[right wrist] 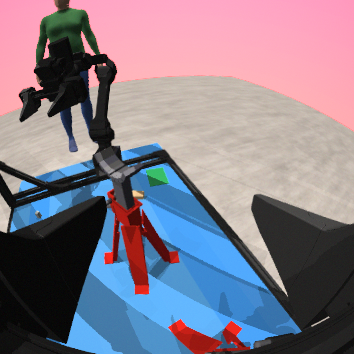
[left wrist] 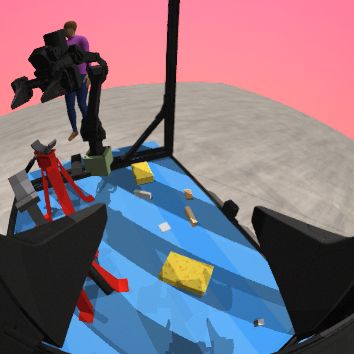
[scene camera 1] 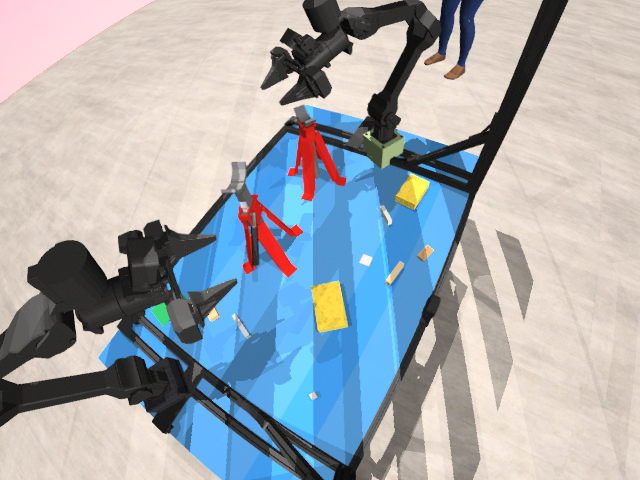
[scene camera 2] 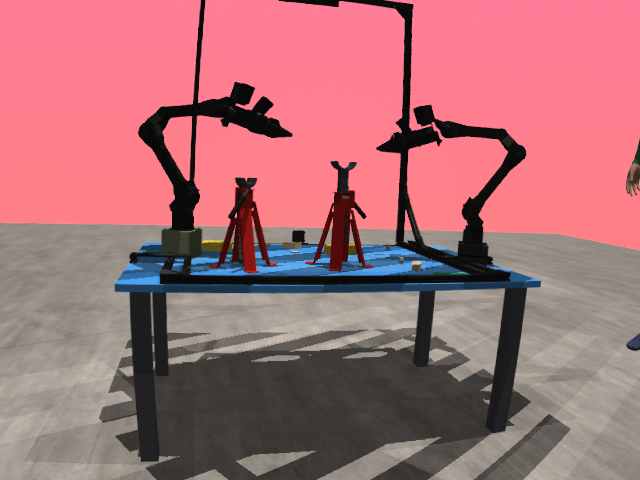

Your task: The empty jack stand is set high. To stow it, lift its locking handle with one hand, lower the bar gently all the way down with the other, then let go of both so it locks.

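Observation:
The high-set jack stand (scene camera 1: 276, 253) (scene camera 2: 339, 232) (right wrist: 134, 250) is red and upright, its grey bar (scene camera 1: 242, 197) (scene camera 2: 342, 179) (left wrist: 25, 192) (right wrist: 123, 192) raised well above the body with an empty saddle. Its dark locking handle (scene camera 1: 254, 240) (scene camera 2: 360, 210) slants down at its side. A second red stand (scene camera 1: 308, 165) (scene camera 2: 247, 227) (left wrist: 60, 185) has its saddle low. My left gripper (scene camera 1: 225, 259) (scene camera 2: 378, 148) (right wrist: 33, 117) is open and empty, left of the high stand in scene camera 1. My right gripper (scene camera 1: 272, 96) (scene camera 2: 291, 135) (left wrist: 25, 104) is open and empty, higher than the second stand. Neither touches a stand.
Two yellow sponges (scene camera 1: 329, 306) (scene camera 1: 412, 191) (left wrist: 186, 273) (left wrist: 143, 172) and several small blocks lie on the blue table (scene camera 1: 341, 423). A green piece (scene camera 1: 161, 314) (right wrist: 157, 176) lies near the left arm. Black frame rails (scene camera 2: 330, 279) edge the table; a dark post (scene camera 1: 522, 93) rises at one corner.

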